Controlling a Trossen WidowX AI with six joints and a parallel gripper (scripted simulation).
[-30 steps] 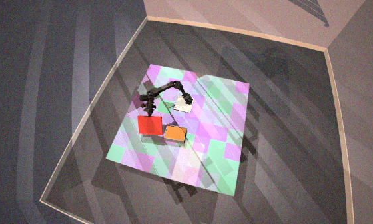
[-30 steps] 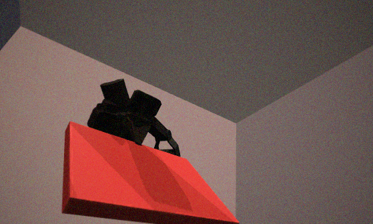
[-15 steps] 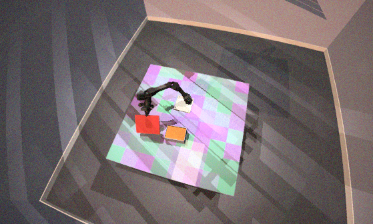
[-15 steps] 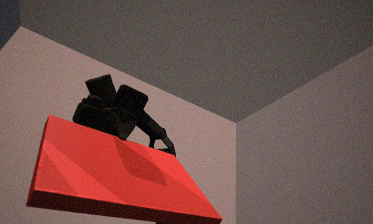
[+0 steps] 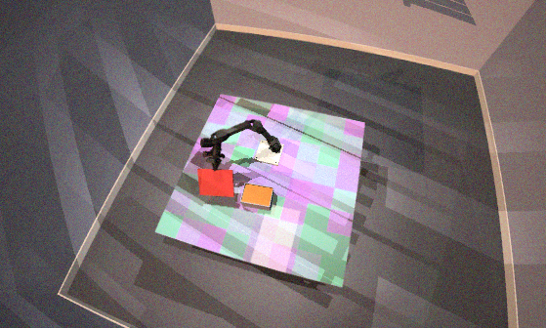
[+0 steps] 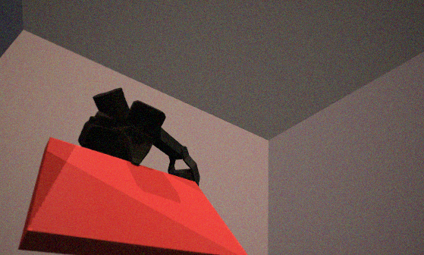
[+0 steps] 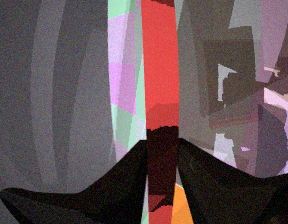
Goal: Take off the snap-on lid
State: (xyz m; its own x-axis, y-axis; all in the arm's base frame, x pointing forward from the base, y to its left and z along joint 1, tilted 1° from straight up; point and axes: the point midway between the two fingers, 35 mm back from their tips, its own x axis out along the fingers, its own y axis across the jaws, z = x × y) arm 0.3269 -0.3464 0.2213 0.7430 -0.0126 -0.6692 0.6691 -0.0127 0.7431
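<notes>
My gripper tip is now 6 cm short of the red lid, 1 cm to the right of it and 5 cm above it. Also, from my gripper tip: storage box (7 cm ahead, 29 cm to the left, 17 cm below).
</notes>
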